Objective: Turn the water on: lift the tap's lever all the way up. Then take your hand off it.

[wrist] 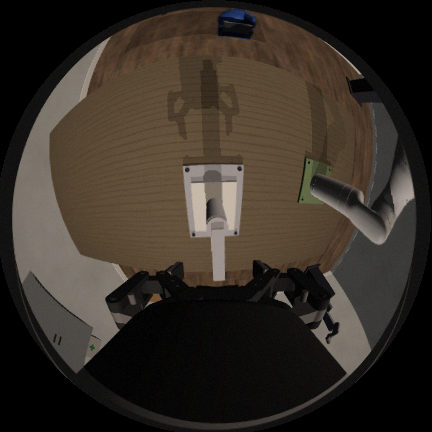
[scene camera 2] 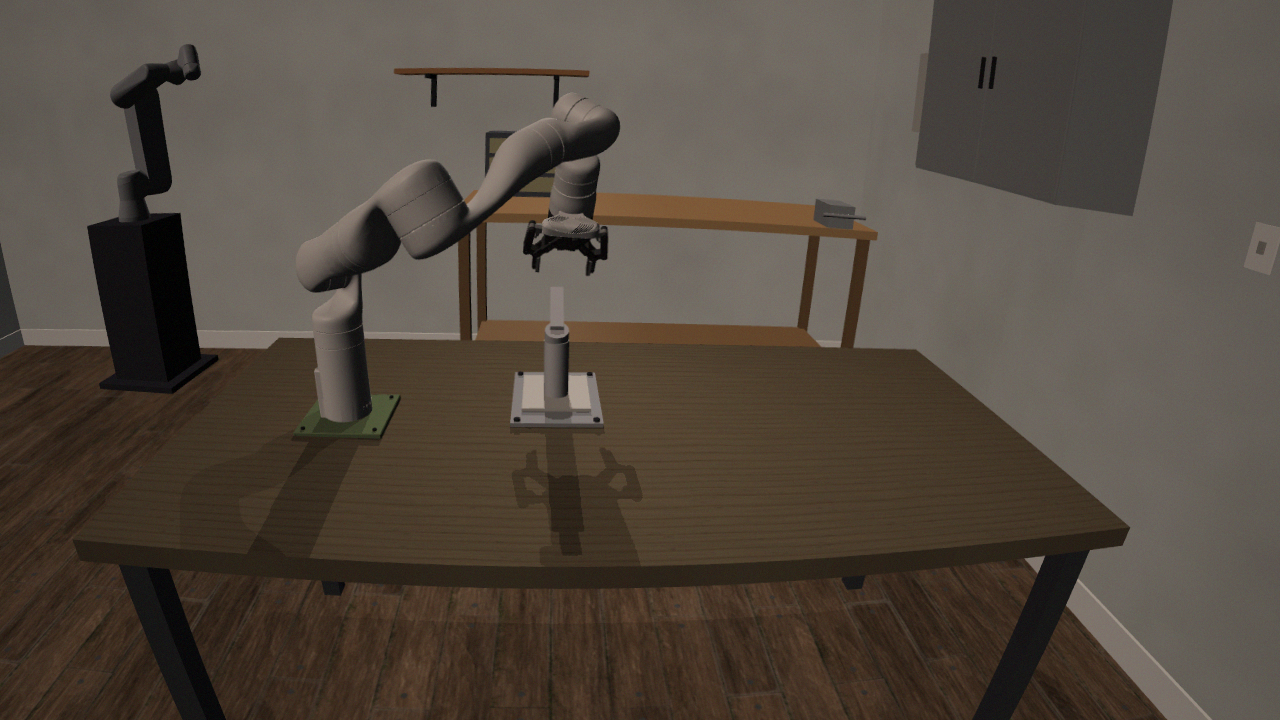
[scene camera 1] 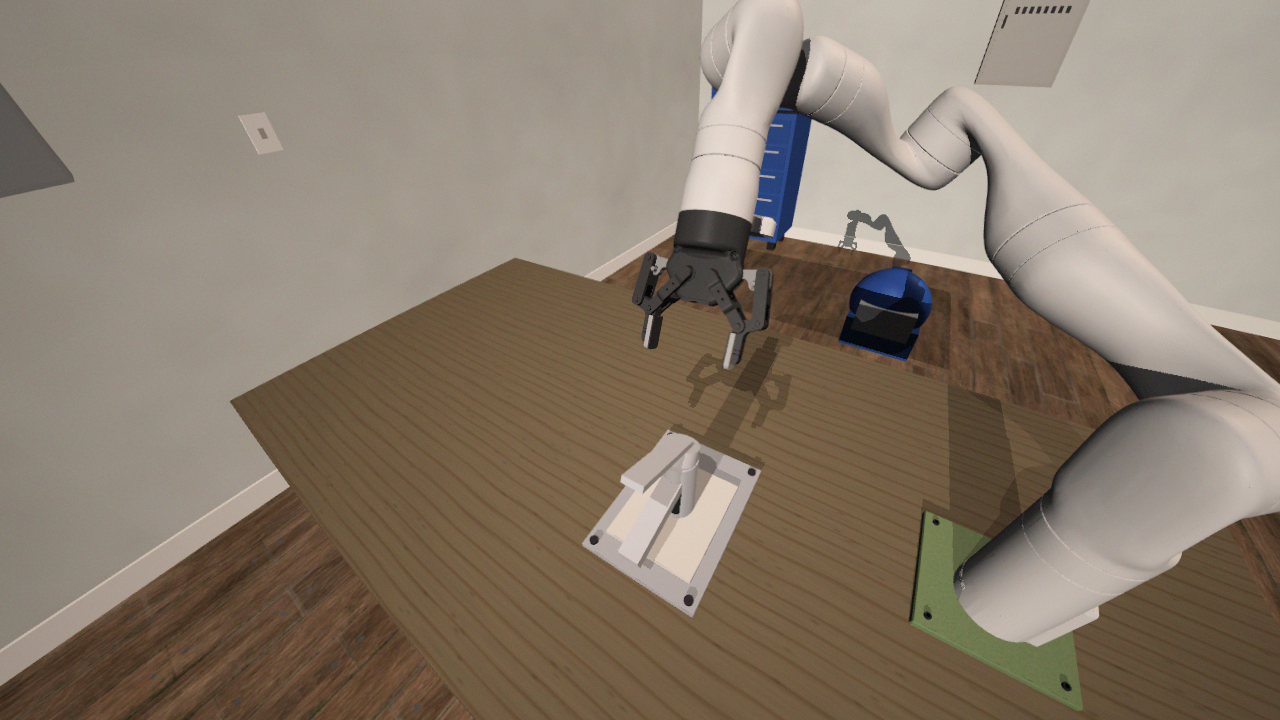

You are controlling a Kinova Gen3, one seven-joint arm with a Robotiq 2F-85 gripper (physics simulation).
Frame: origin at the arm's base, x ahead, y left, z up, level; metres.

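Seen in the pictures: gripper, fingertip midpoint: (wrist: 217, 269) (scene camera 2: 562, 270) (scene camera 1: 686, 357); arm's base at its link origin: (wrist: 316, 184) (scene camera 2: 348, 411) (scene camera 1: 994, 599).
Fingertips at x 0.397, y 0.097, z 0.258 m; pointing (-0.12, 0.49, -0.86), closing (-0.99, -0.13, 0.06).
Observation:
Offsets run from my fingertips to a thing's middle. "spot": to the spot under its first point. Level surfaces: height alone.
The tap's grey post @[spot: dx -0.030, dy +0.033, dz -0.180 m] (scene camera 1: 687, 488) (scene camera 2: 555, 362) (wrist: 215, 209) stands on a pale base plate @[dx -0.010, dy +0.021, dz -0.260 m] (scene camera 1: 727, 530) (scene camera 2: 537, 420) (wrist: 240, 200). Its flat lever @[dx -0.014, dy +0.070, dz -0.092 m] (scene camera 1: 657, 462) (scene camera 2: 556, 306) (wrist: 218, 256) is tilted up, its free end above the post's top in the second scene view. The spout @[dx -0.016, dy +0.091, dz -0.188 m] (scene camera 1: 651, 530) is below the lever in the first scene view; the lever hides it in the wrist view. My gripper (scene camera 1: 691, 355) (scene camera 2: 563, 271) (wrist: 217, 269) is wide open and empty. It is above the tap, apart from the lever, with a gap between the fingertips and the lever's end.
The tap stands on a wooden table @[dz -0.266 m] (scene camera 1: 429, 394) (scene camera 2: 760, 465) (wrist: 125, 200). My arm's green base plate (scene camera 1: 935, 573) (scene camera 2: 386, 413) (wrist: 308, 172) is beside the tap. A brown workbench (scene camera 2: 716, 214) stands behind the table, and a blue object (scene camera 1: 890, 300) (wrist: 237, 22) lies on the floor.

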